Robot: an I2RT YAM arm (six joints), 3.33 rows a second.
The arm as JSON. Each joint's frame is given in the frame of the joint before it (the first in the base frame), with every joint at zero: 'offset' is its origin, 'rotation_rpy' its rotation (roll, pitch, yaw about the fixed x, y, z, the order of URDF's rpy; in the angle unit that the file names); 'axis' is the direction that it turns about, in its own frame. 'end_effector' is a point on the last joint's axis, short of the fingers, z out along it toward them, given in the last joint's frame.
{
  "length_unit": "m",
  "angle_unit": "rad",
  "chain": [
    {
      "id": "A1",
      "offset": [
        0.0,
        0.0,
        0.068
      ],
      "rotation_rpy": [
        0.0,
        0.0,
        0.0
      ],
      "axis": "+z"
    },
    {
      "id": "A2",
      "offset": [
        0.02,
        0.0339,
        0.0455
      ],
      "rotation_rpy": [
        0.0,
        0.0,
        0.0
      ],
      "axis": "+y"
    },
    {
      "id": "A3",
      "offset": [
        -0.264,
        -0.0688,
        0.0
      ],
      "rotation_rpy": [
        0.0,
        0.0,
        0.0
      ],
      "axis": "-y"
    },
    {
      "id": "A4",
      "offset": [
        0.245,
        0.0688,
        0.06
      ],
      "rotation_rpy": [
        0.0,
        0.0,
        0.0
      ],
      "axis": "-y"
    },
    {
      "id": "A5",
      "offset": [
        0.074,
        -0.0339,
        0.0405
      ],
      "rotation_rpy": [
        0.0,
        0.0,
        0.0
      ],
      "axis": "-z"
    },
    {
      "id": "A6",
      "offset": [
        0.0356,
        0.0,
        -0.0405
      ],
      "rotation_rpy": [
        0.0,
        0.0,
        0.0
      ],
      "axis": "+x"
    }
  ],
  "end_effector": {
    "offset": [
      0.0,
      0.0,
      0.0
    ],
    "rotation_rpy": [
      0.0,
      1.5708,
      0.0
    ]
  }
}
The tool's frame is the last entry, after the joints.
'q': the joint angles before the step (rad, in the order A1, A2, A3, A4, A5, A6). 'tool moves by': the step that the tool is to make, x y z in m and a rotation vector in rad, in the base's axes. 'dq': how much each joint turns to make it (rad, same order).
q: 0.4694, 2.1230, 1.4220, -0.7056, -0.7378, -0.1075
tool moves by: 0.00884, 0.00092, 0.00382, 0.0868, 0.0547, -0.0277
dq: -0.0138, 0.0200, 0.0368, 0.0045, -0.0981, 0.0445
